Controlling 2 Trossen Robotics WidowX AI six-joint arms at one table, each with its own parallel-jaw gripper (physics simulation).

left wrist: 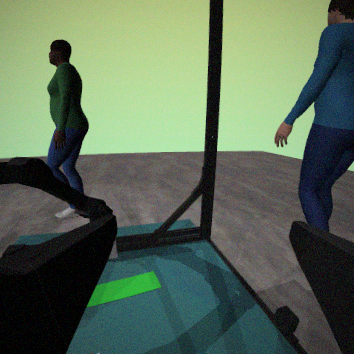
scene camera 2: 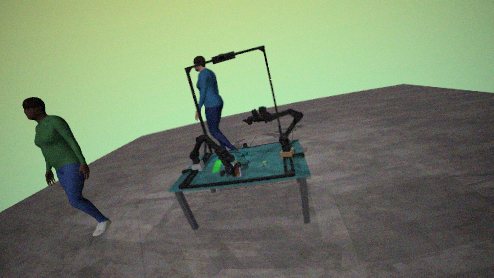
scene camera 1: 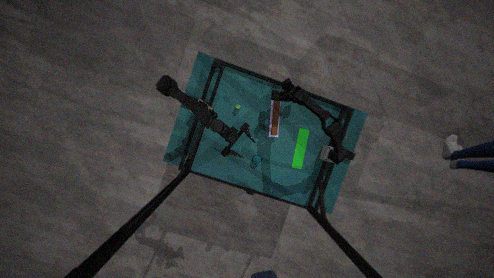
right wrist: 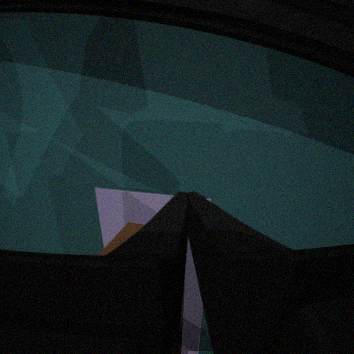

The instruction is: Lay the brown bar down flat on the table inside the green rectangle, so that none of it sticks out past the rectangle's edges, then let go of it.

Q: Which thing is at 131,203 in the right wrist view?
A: A pale lilac pad.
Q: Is the right gripper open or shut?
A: Shut.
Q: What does the left gripper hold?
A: Nothing.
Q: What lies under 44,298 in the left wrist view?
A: The left gripper.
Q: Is the left gripper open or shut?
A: Open.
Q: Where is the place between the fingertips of the right gripper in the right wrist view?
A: At 185,200
